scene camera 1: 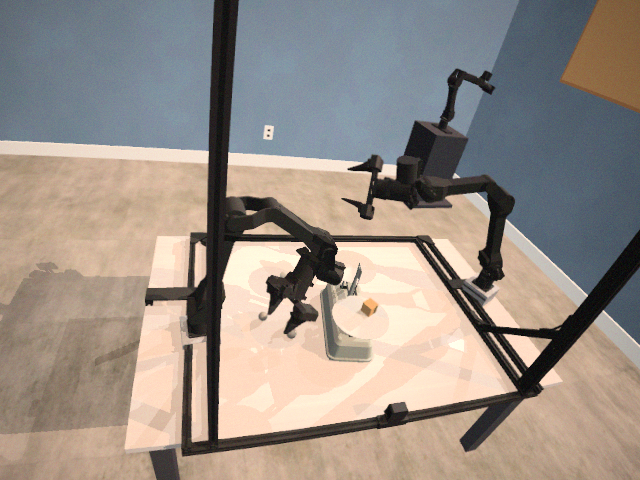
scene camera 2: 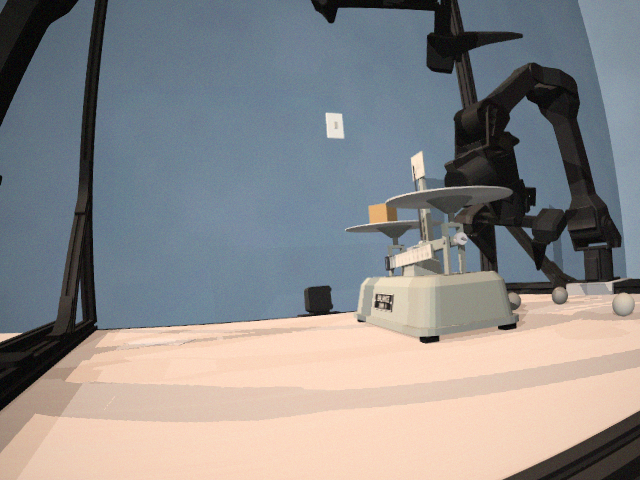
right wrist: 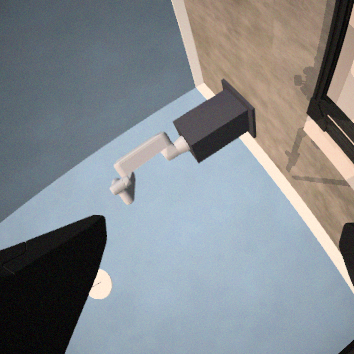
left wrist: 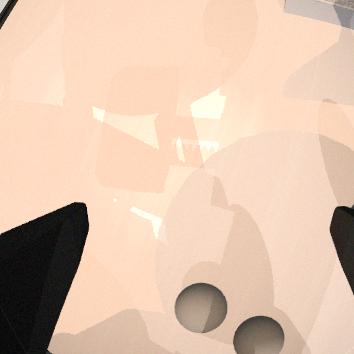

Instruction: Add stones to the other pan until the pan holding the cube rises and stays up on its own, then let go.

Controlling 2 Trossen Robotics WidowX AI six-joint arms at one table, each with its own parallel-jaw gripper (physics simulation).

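Frame: origin at the left arm's base, x ahead, y left, z up, level; millimetres.
Where they show: left gripper, fingertip midpoint: [scene camera 1: 276, 324] [scene camera 2: 515, 265] [left wrist: 215, 218]; right gripper, fingertip midpoint: [scene camera 1: 344, 184] [right wrist: 230, 233]; left arm's base, origin of the base link: [scene camera 1: 199, 327] [scene camera 2: 599, 280]; right arm's base, origin of the base link: [scene camera 1: 482, 284].
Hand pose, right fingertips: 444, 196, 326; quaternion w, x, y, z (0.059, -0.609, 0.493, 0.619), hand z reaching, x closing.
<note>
Each offset is from my right fingertips to the top centre of the thing, as dx, dy, dz. "spot": to the spot under its first point. Level surfaces: height alone.
The orange cube {-26, -329, -173} [scene camera 1: 369, 307] [scene camera 2: 382, 213] sits on one pan {-54, -341, -203} [scene camera 1: 351, 321] [scene camera 2: 360, 228] of the grey-green balance {-27, -250, -114} [scene camera 1: 347, 351] [scene camera 2: 444, 304]. In scene camera 2 this pan is the lower one. The other pan {spot: +52, -164, -193} [scene camera 2: 413, 198] is higher; its top surface is barely visible there, and my left arm covers it in scene camera 1. My left gripper [scene camera 1: 279, 322] [scene camera 2: 515, 268] [left wrist: 215, 218] is open and empty, low over the table. Grey stones {-264, -181, -320} [scene camera 1: 263, 316] [scene camera 2: 559, 295] [left wrist: 201, 307] lie on the table near its fingers. My right gripper [scene camera 1: 346, 183] [right wrist: 230, 233] is open and empty, high up.
Another stone {-152, -18, -320} [scene camera 2: 622, 304] lies farther right in scene camera 2. The table {dz -347} [scene camera 1: 423, 361] is bordered by a black frame [scene camera 1: 310, 430], with an upright post [scene camera 1: 219, 155] before my left arm. A small black box {spot: -41, -572, -299} [scene camera 1: 396, 413] [scene camera 2: 317, 299] sits on the frame.
</note>
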